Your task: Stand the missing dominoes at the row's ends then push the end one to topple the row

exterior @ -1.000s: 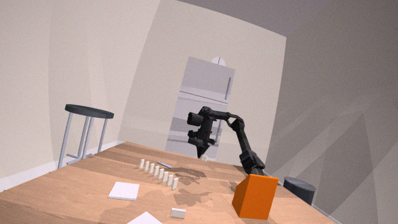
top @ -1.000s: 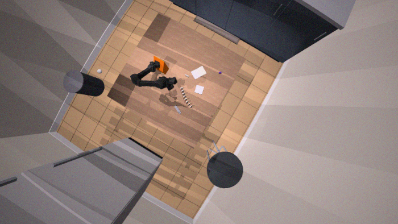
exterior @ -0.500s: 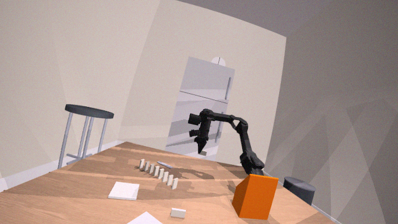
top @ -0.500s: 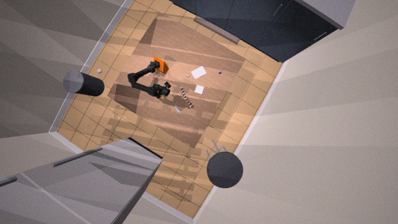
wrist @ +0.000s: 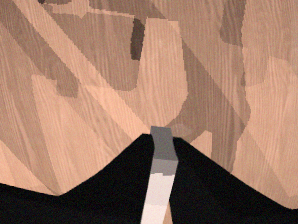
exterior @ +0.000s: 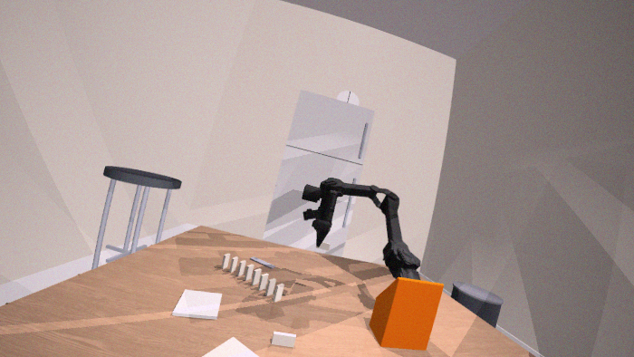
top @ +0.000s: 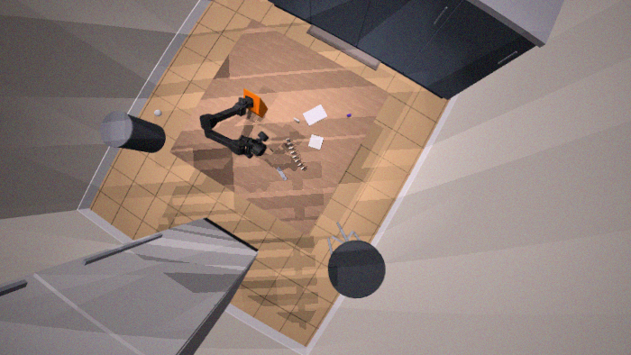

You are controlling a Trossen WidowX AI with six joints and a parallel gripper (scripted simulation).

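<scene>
My gripper tip is now 190 mm short of the grey flat strip, 140 mm above it and 110 mm to the left of it. Also, from my gripper tip: purple object (540 mm to the left, 440 mm ahead, 140 mm below).
</scene>
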